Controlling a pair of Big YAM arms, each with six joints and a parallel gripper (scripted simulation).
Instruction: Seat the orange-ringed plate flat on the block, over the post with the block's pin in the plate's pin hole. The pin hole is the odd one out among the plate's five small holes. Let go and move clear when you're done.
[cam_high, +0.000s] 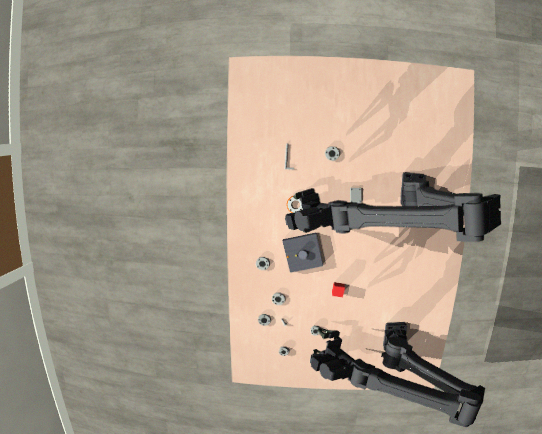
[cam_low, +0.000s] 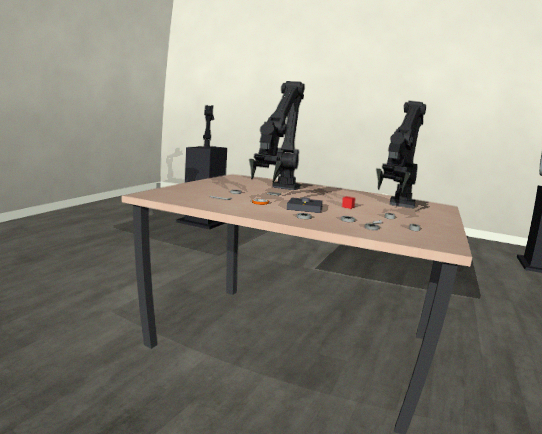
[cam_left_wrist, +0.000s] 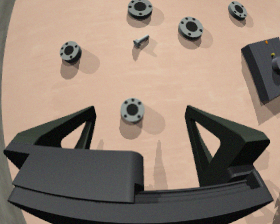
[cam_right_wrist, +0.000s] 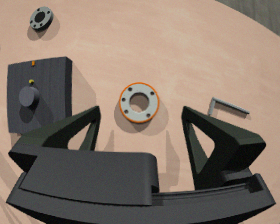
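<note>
Right now the dark block is 18 cm to the left of my right hand, 7 cm below it and 1 cm ahead of it. Also, from my right hand: grey square plate (20 cm behind, 9 cm below, 4 cm to the right); red cube (31 cm to the left, 16 cm behind, 7 cm below).
</note>
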